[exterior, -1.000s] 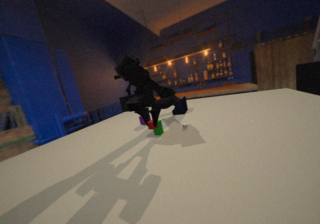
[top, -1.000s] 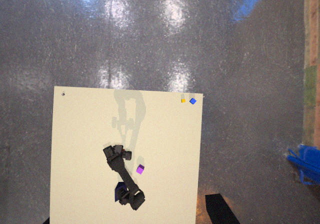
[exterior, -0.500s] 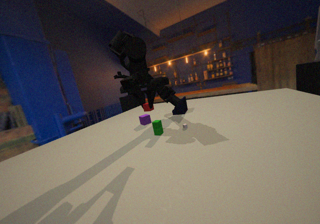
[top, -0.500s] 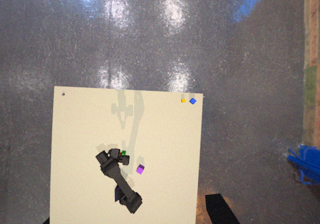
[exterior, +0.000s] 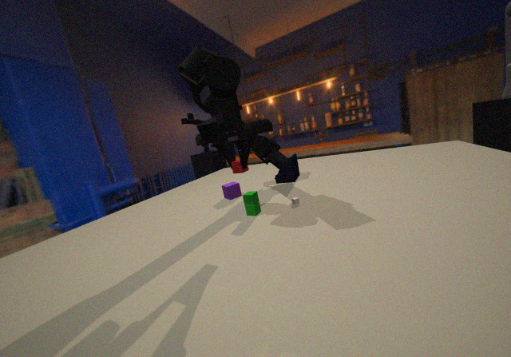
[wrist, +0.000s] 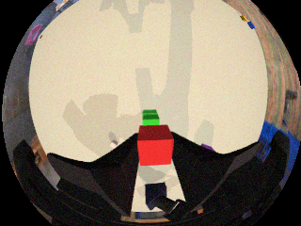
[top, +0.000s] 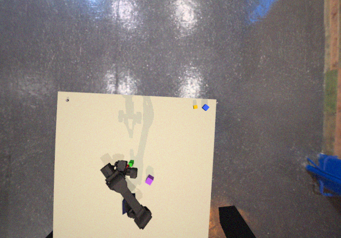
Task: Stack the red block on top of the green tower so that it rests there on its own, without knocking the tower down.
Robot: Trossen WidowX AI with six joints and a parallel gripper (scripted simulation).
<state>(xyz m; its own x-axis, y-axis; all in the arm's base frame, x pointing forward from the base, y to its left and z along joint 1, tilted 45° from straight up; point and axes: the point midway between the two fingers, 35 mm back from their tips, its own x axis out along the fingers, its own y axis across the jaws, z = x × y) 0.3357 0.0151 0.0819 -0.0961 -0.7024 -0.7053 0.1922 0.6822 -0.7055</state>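
The tiny white cube lies 70 mm behind my gripper tip, 110 mm to the left of it and 120 mm below it. The rest, counted from my gripper tip: red block (10 mm behind, 10 mm above); yellow block (370 mm ahead, 550 mm to the right, 110 mm below); purple block (170 mm behind, 130 mm to the right, 100 mm below).
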